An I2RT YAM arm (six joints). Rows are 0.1 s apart.
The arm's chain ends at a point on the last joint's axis. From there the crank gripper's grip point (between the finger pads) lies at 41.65 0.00 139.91 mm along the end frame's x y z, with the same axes.
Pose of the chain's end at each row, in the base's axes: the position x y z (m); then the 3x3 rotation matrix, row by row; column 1 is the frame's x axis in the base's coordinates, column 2 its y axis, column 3 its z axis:
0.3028 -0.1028 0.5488; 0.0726 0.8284 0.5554; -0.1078 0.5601 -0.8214; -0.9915 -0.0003 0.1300
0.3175 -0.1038 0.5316; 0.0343 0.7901 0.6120; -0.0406 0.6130 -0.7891; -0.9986 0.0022 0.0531
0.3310 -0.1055 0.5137; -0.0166 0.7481 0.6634; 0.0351 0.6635 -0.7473; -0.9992 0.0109 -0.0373
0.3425 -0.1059 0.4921; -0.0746 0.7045 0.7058; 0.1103 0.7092 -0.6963; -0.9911 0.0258 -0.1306
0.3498 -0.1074 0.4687; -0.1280 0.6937 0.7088; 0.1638 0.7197 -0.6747; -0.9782 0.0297 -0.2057
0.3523 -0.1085 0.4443; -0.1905 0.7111 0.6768; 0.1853 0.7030 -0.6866; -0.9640 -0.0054 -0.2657
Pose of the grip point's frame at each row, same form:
0.3835 -0.2222 0.5257; 0.0726 0.8284 0.5554; -0.1078 0.5601 -0.8214; -0.9915 -0.0003 0.1300
0.4046 -0.2159 0.4974; 0.0343 0.7901 0.6120; -0.0406 0.6130 -0.7891; -0.9986 0.0022 0.0531
0.4231 -0.2086 0.4669; -0.0166 0.7481 0.6634; 0.0351 0.6635 -0.7473; -0.9992 0.0109 -0.0373
0.4381 -0.1987 0.4325; -0.0746 0.7045 0.7058; 0.1103 0.7092 -0.6963; -0.9911 0.0258 -0.1306
0.4436 -0.1950 0.3992; -0.1280 0.6937 0.7088; 0.1638 0.7197 -0.6747; -0.9782 0.0297 -0.2057
0.4391 -0.1968 0.3670; -0.1905 0.7111 0.6768; 0.1853 0.7030 -0.6866; -0.9640 -0.0054 -0.2657

